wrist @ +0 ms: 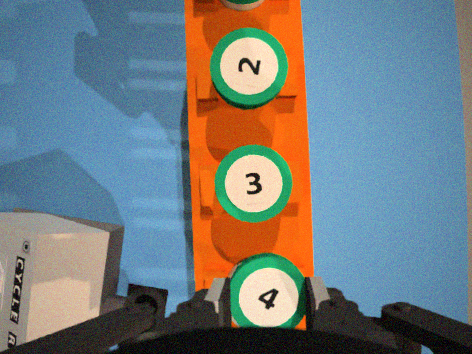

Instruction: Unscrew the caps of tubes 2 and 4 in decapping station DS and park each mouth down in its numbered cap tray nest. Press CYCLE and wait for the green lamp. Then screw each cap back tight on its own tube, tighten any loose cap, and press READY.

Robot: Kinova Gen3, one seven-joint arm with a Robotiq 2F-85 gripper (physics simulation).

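Places are measured from the arm's base along level axes (x ahead, y left, z up), in metres.
Where they show: gripper, fingertip midpoint: (268, 300).
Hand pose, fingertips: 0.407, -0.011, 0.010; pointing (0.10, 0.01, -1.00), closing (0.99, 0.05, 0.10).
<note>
Each offset is from my fingertips to the centre of the thing, as dx, dy, dz. "pt": to the spot under its first point. Level surfaces: height alone.
My gripper (268, 300) is shut on the green cap numbered 4 @(+0.000, +0.002, -0.004) (268, 296) at the bottom of the wrist view, one finger on each side of it. The cap is over the near end of the orange decapping station @(pt -0.031, +0.010, -0.031) (201, 260); whether it is seated on its tube cannot be told. The green cap numbered 2 @(-0.011, +0.101, -0.009) (249, 65) is at the upper middle on the station, with its number turned sideways. The green cap numbered 3 @(-0.007, +0.050, -0.012) (253, 183) is between caps 2 and 4, and its number reads upright. The cap tray and the green lamp do not show.
Part of another green cap @(pt -0.015, +0.136, -0.018) (241, 3) shows at the top edge, on the station. A grey box with CYCLE lettering @(-0.146, -0.037, -0.084) (70, 265) stands at the lower left, beside my left finger linkage. The blue surface @(dz -0.126) (380, 150) runs along both sides of the station.
</note>
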